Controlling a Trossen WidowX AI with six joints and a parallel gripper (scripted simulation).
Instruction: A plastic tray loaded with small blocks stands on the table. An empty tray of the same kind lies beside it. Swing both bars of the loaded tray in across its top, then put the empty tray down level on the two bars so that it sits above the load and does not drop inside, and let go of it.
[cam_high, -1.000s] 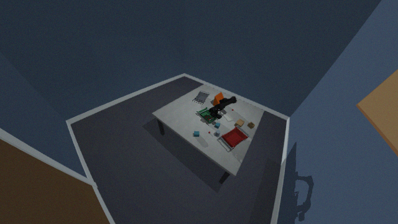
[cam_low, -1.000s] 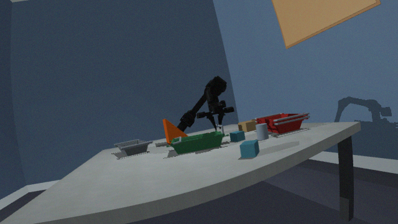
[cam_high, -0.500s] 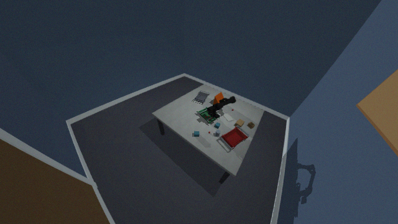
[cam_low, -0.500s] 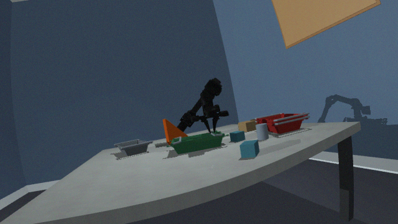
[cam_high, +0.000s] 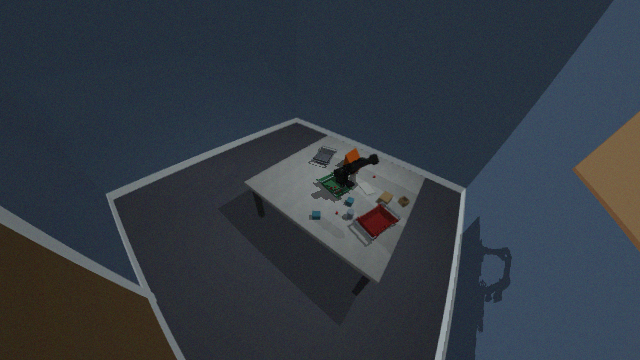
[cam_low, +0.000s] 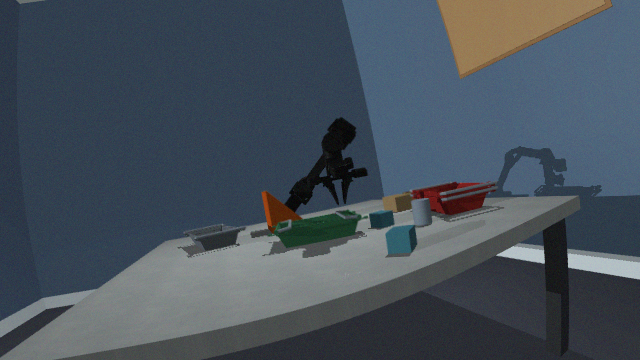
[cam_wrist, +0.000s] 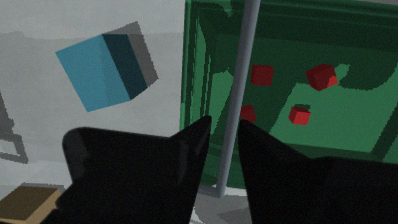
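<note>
Now: gripper tip 470 mm to the left of the grey tray, 290 mm past it and 50 mm above it. Round my gripper tip: white sheet 250 mm behind, 110 mm to the left, 90 mm below; brown box 310 mm to the left, 230 mm behind, 60 mm below; grey cylinder 200 mm to the left, 130 mm ahead, 60 mm below.
</note>
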